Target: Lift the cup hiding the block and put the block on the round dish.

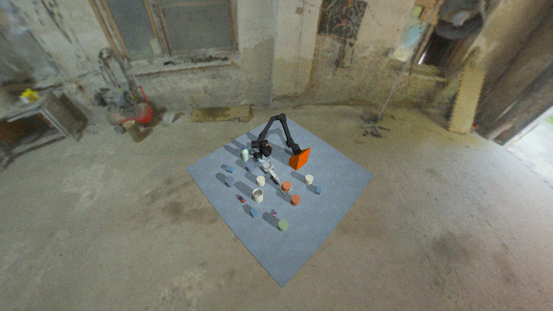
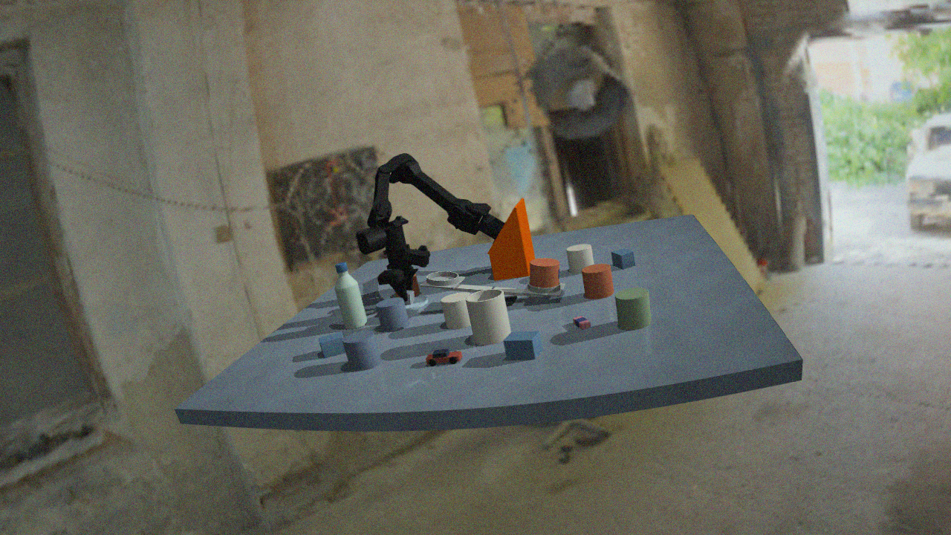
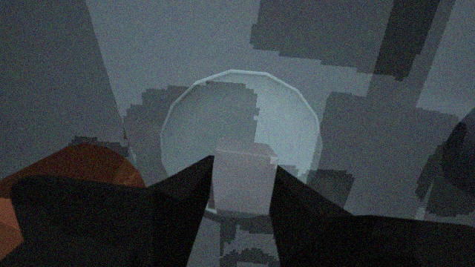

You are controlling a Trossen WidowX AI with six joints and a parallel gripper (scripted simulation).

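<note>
My gripper tip is now 1 cm above the round dish. From my gripper tip the other things lie so: cream mug: 28 cm ahead, 32 cm to the left, 2 cm above.
</note>
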